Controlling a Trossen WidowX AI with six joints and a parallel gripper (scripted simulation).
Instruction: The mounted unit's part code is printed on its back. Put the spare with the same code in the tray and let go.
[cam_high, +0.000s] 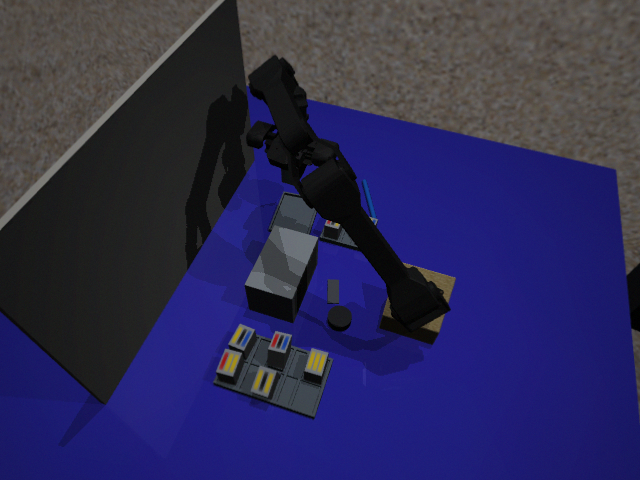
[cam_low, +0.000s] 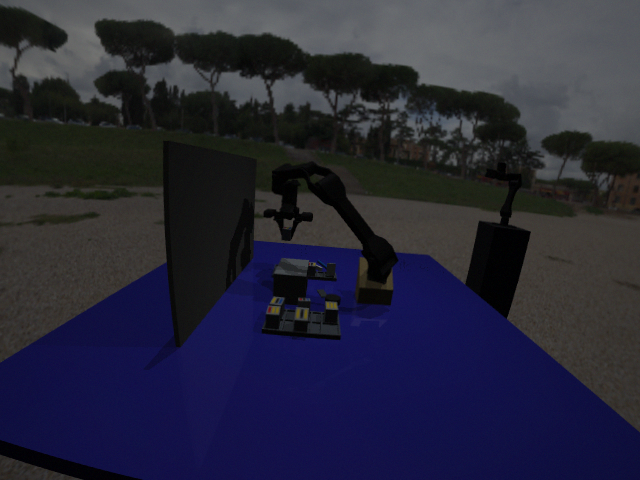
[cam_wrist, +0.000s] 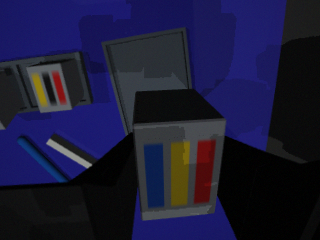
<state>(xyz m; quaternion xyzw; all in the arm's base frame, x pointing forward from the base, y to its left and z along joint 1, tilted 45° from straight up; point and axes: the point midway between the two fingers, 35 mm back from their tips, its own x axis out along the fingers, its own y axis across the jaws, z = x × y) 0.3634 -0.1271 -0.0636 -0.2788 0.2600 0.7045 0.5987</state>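
My gripper tip is now 10 mm to the left of the dark tray and 150 mm above it. The rest, counted from my gripper tip: black panel: 150 mm ahead, 210 mm to the left, 70 mm above; then disc: 220 mm behind, 200 mm to the left, 140 mm below; then grey box unit: 70 mm behind, 190 mm to the left, 100 mm below.
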